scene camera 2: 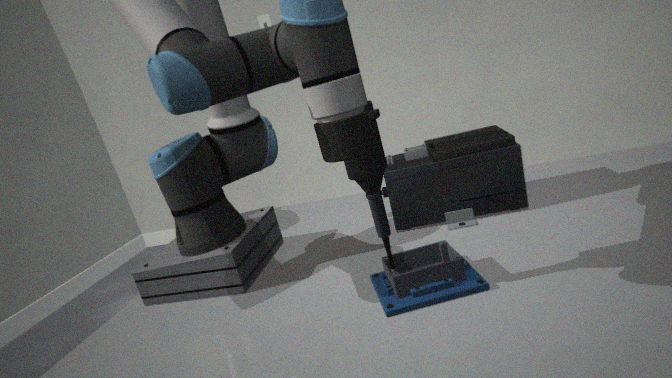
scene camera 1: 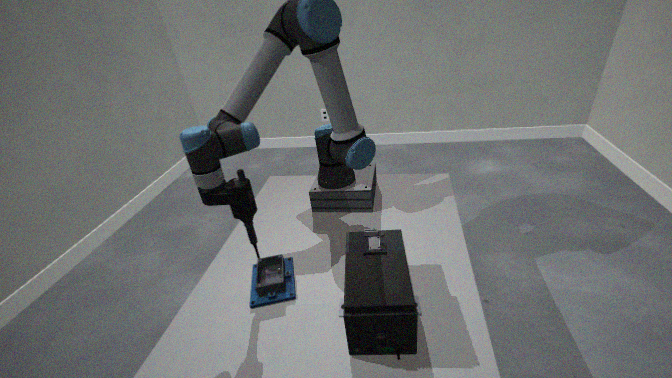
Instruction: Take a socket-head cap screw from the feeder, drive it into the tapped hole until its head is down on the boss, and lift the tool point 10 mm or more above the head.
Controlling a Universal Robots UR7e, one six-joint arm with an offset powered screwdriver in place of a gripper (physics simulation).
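The powered screwdriver [scene camera 1: 259,257] [scene camera 2: 392,266] points down with a slight tilt in both views. Its thin tip is at the corner of the open grey housing [scene camera 1: 270,289] [scene camera 2: 431,280] nearest the robot base, reaching just inside the wall in the scene camera 2 view. The housing sits on a blue fixture plate [scene camera 1: 291,294] [scene camera 2: 425,302]. The boss and tapped hole under the tip are too small and dark to make out. No screw can be told apart at the tip. The black feeder [scene camera 1: 380,280] [scene camera 2: 457,182] stands apart from the housing, with a small light plate [scene camera 1: 374,243] [scene camera 2: 415,152] on top.
The arm stands on a grey layered base block [scene camera 1: 342,202] [scene camera 2: 187,282] behind the fixture and feeder. A small metal bracket [scene camera 2: 461,218] sits at the feeder's foot, on the side facing the fixture. The housing walls rise close around the tip.
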